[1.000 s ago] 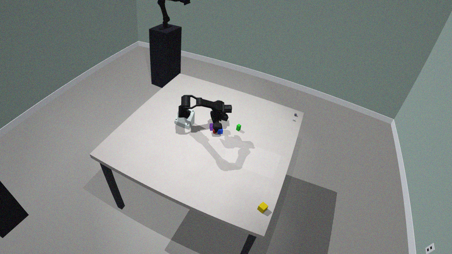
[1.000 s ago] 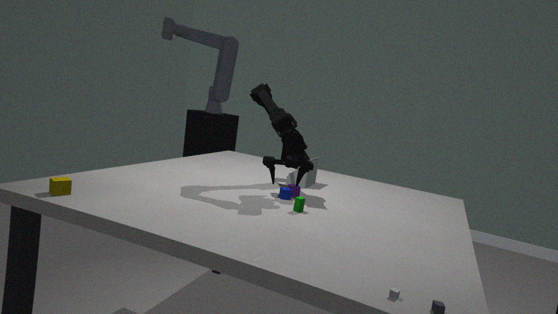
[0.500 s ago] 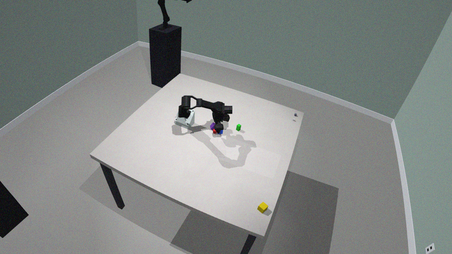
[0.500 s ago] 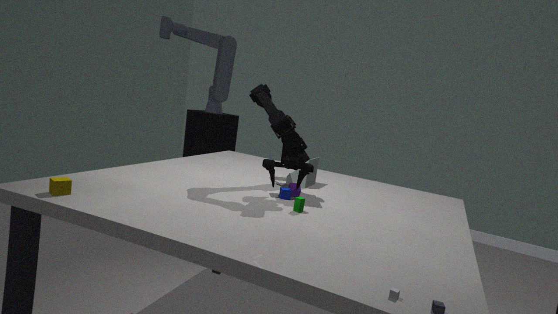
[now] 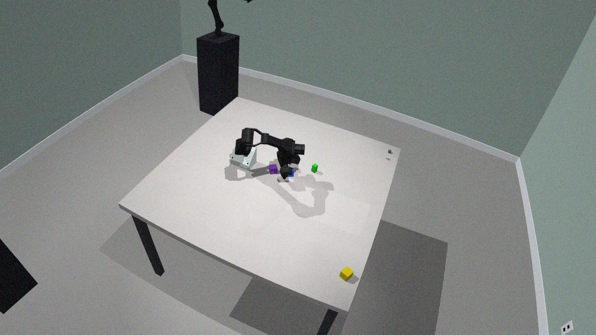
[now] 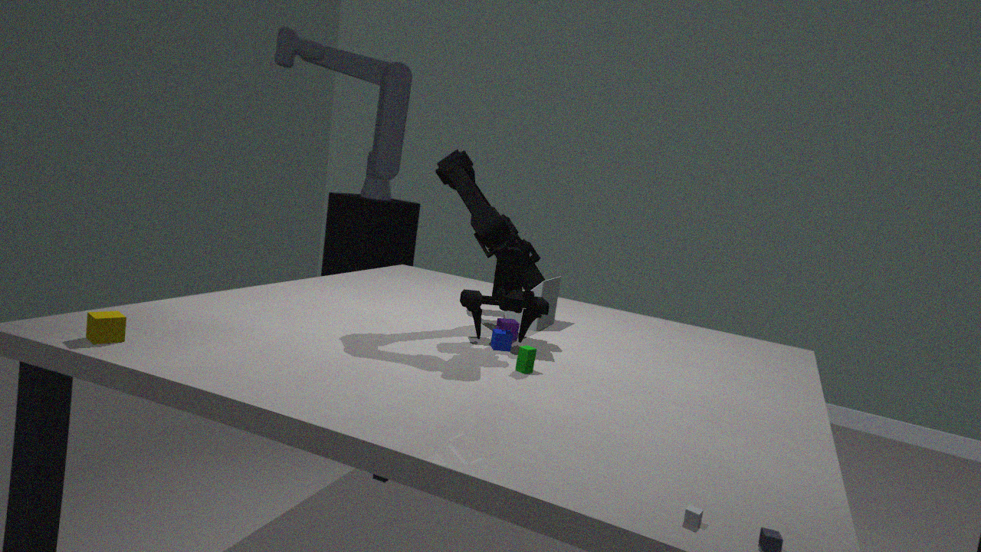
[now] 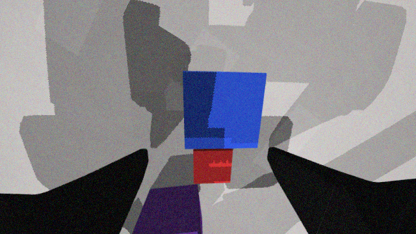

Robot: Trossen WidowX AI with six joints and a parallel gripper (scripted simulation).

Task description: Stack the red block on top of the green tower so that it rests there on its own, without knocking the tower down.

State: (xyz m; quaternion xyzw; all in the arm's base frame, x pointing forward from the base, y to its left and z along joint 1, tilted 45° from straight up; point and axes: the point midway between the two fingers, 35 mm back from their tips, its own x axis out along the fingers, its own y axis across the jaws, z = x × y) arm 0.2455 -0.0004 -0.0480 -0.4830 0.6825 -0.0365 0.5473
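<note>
Right now my gripper tip is 3 cm short of the blue cube, 2 cm to the right of it and 1 cm below it. The rest, counted from my gripper tip: red block: right at my gripper tip.
</note>
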